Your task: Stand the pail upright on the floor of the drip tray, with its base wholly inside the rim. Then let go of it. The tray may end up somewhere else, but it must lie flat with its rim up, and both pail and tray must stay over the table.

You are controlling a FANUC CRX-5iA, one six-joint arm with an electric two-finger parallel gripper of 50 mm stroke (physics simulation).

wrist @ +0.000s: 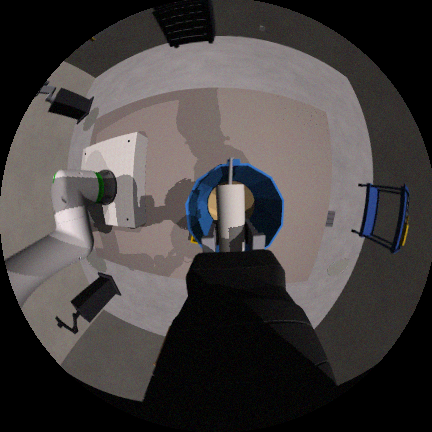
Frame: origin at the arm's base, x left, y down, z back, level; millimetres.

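Seen in the pictures: gripper, fingertip midpoint: [230, 226]; arm's base at its link origin: [104, 186].
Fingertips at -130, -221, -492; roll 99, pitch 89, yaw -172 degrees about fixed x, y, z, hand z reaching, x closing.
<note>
Pixels of each thing's top centre, then the offset from my fingertips to it, as dx, dy, dz. "spot": a spot on its surface instead. Level surfaces: height alone.
- blue many-sided pail at a spot on its surface: [268, 200] spot: +19, +114, -94
- thick white grip at its top centre: [231, 233] +4, -36, +0
- brownish table top at its surface level: dy +312
A blue many-sided pail [268, 200] with a tan round bottom hangs upright below the wrist, its open mouth facing the camera. Its handle has a thick white grip [231, 204]. My gripper [230, 226] is shut on this grip, one grey finger on each side. A small yellow piece [193, 240], which looks like part of the drip tray, shows at the pail's lower left edge. The pail and the gripper body hide the rest of it, so I cannot tell how the tray lies or how high the pail is above it.
The brownish table top [305, 150] spreads under the pail. A white base block [137, 175] and the arm's white links [72, 200] are at the left. Off the table are a blue cart [370, 210] at the right, a black slatted rack [187, 22] at the top and two dark units at the left.
</note>
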